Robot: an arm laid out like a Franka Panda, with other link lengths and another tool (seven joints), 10 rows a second.
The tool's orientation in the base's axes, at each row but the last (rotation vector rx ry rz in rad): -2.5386 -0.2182 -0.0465; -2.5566 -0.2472 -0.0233; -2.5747 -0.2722 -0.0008; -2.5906 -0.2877 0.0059; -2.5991 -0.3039 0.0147; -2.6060 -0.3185 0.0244; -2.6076 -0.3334 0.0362; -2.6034 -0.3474 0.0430; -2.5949 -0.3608 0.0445
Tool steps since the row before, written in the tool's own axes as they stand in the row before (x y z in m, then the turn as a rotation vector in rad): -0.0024 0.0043 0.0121 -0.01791 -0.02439 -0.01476; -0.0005 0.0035 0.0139 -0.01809 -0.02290 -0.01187; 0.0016 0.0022 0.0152 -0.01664 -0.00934 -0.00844; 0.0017 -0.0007 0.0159 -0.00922 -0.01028 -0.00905; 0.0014 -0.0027 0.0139 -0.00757 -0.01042 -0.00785; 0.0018 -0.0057 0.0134 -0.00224 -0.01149 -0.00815; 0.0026 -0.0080 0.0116 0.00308 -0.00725 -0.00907; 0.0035 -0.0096 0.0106 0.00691 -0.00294 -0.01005; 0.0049 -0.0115 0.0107 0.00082 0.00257 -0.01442
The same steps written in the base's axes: -0.0018 0.0029 -0.0126 -0.02150 0.00902 0.02429; -0.0004 0.0046 -0.0136 -0.02151 0.00933 0.02105; 0.0012 0.0064 -0.0140 -0.01765 0.00014 0.01113; 0.0006 0.0090 -0.0132 -0.01055 0.00214 0.01252; -0.0002 0.0095 -0.0106 -0.00905 0.00321 0.01163; -0.0005 0.0117 -0.0088 -0.00408 0.00519 0.01264; -0.0003 0.0130 -0.0061 0.00212 0.00246 0.01156; 0.0001 0.0141 -0.0044 0.00694 -0.00065 0.01043; 0.0008 0.0161 -0.0034 0.00286 -0.00897 0.01125
